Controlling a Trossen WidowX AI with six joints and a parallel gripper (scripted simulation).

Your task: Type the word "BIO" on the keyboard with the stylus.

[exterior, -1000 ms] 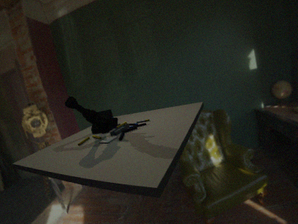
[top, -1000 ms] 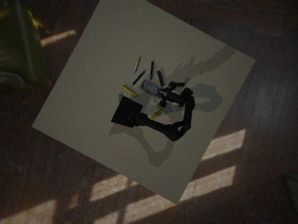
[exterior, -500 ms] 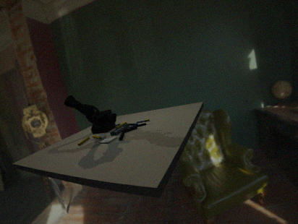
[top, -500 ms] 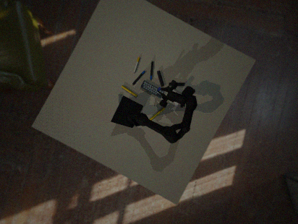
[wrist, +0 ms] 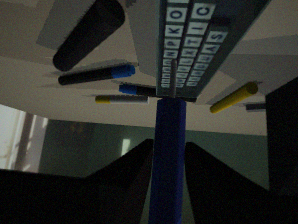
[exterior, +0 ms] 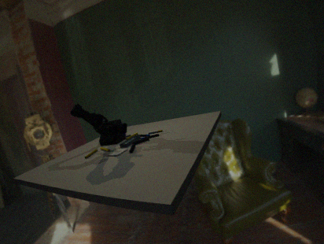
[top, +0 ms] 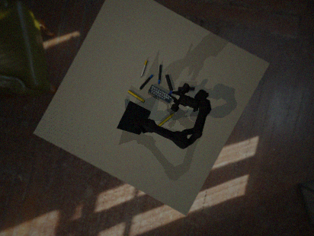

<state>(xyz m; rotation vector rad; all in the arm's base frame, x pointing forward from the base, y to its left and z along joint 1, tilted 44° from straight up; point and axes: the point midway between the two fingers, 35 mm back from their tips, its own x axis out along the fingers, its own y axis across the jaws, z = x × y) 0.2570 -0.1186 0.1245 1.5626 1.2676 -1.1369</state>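
Right now my gripper tip is 130 mm to the left of the white note, 100 mm above it and 10 mm past it. Round my gripper tip: grey stylus tip 50 mm below; then blue stylus 10 mm below.
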